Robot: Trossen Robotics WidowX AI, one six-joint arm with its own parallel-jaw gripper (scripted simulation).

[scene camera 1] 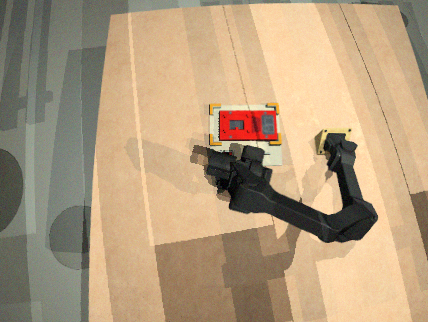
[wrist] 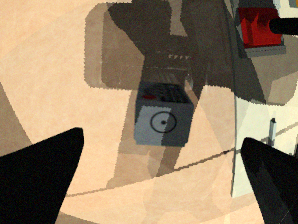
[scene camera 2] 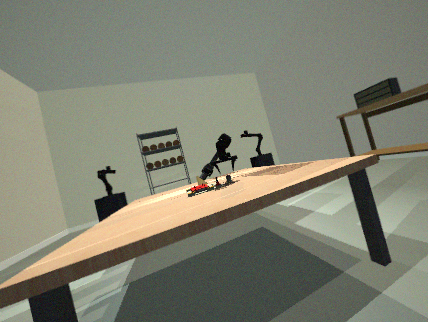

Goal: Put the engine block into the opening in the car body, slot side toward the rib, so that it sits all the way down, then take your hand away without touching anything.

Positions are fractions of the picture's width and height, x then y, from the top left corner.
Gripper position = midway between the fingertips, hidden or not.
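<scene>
There is a car body (scene camera 1: 0.55, 0.39) in this scene, and I can see an engine block (wrist: 0.55, 0.50) as well. My gripper (wrist: 0.56, 0.64) is open, and it holds nothing.
</scene>
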